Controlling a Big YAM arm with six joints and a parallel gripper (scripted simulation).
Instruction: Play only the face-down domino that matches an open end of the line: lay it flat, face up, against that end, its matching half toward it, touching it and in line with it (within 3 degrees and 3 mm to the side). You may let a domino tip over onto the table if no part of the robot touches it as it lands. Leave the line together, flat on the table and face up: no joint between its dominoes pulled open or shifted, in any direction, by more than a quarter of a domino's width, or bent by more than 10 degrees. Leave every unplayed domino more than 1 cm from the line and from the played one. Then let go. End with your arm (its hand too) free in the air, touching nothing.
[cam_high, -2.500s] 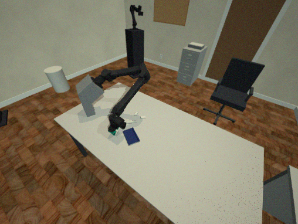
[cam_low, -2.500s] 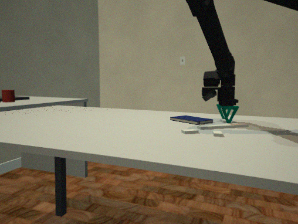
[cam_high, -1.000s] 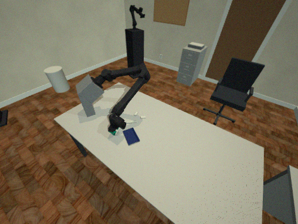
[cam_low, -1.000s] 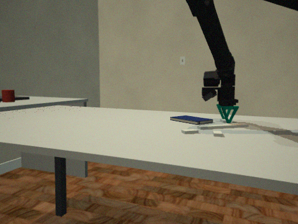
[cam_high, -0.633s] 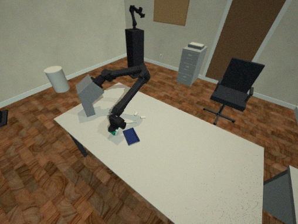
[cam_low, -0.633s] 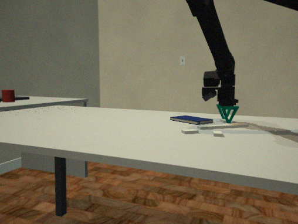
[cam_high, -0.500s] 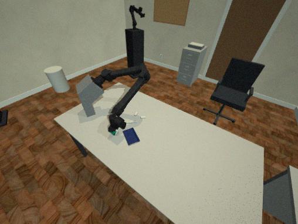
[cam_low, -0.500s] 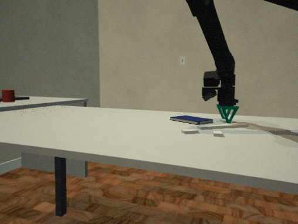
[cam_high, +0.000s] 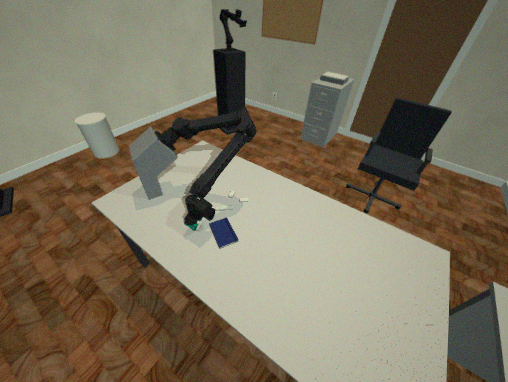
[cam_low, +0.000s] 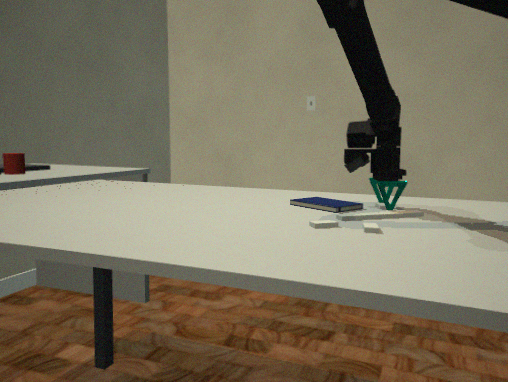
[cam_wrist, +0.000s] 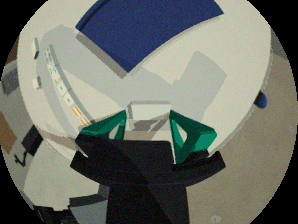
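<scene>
Now: hand 10 mm short of the white domino. From my hand the other things lie so: book (120 mm ahead, 90 mm to the left).
</scene>
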